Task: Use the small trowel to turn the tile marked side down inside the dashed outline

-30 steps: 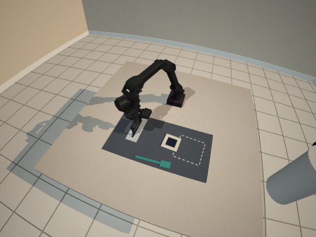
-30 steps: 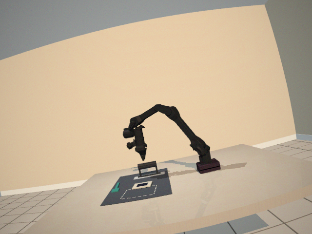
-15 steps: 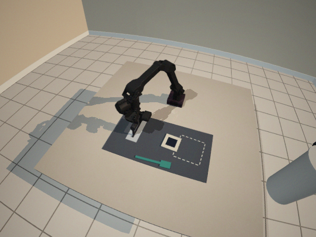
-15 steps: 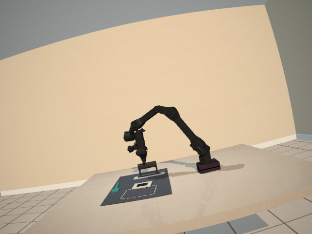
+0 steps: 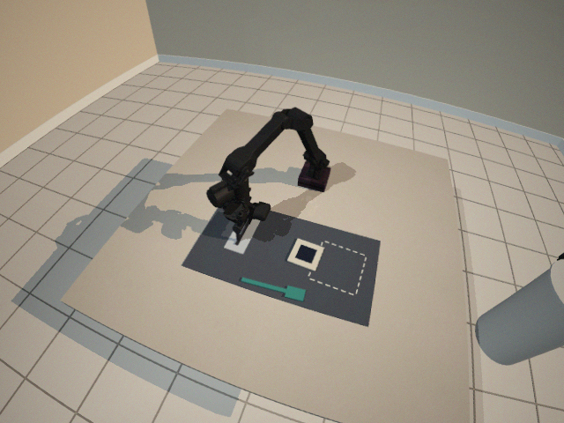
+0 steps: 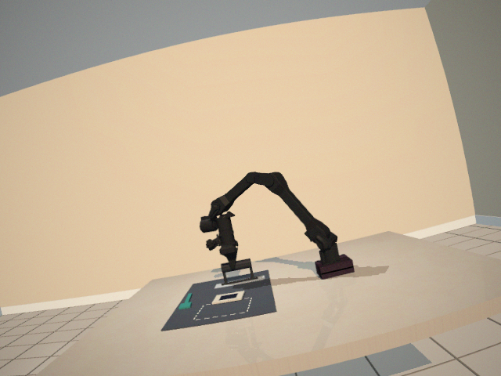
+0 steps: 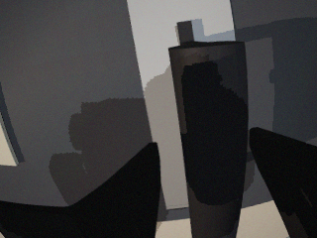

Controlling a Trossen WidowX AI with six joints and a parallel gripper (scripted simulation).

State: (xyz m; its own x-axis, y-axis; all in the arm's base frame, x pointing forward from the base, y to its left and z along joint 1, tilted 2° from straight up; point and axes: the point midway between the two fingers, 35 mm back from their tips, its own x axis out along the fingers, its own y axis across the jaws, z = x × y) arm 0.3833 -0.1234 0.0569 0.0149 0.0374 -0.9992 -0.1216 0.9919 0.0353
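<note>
The trowel lies 30 mm behind my gripper tip, 10 mm to the right of it and 30 mm below it. Round my gripper tip: tile (20 mm behind, 240 mm to the left, 60 mm below); green flat tool (150 mm ahead, 220 mm to the left, 60 mm below); dark mat (10 mm ahead, 180 mm to the left, 80 mm below).
</note>
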